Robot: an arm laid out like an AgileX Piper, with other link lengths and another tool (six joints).
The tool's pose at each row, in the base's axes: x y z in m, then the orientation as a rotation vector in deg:
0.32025, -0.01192, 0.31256, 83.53, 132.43, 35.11
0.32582, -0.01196, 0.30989, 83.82, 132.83, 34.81
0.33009, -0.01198, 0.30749, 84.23, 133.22, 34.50
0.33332, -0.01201, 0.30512, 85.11, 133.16, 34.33
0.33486, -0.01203, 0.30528, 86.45, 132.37, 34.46
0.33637, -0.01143, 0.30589, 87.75, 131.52, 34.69
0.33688, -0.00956, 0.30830, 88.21, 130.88, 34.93
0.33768, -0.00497, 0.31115, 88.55, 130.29, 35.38
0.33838, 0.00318, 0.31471, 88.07, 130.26, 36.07
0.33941, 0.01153, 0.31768, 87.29, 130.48, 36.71
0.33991, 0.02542, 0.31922, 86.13, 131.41, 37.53
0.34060, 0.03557, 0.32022, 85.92, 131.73, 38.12
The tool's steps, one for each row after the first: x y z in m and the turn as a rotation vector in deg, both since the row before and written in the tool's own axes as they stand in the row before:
-0.00221, 0.00282, 0.00503, 0.46, 0.20, 0.07
-0.00168, 0.00202, 0.00414, 0.50, 0.21, 0.15
-0.00126, 0.00127, 0.00358, 0.36, 0.08, 0.58
-0.00066, 0.00127, 0.00059, 0.00, -0.17, 1.08
-0.00006, 0.00171, 0.00030, -0.08, -0.16, 1.08
0.00148, 0.00226, -0.00151, -0.28, -0.21, 0.48
0.00390, 0.00360, -0.00128, -0.40, -0.09, 0.43
0.00726, 0.00501, -0.00131, -0.51, 0.24, -0.20
0.00733, 0.00506, -0.00054, -0.46, 0.31, -0.47
0.01265, 0.00577, 0.00151, -0.29, 0.82, -0.84
0.00904, 0.00453, 0.00153, -0.17, 0.49, -0.11

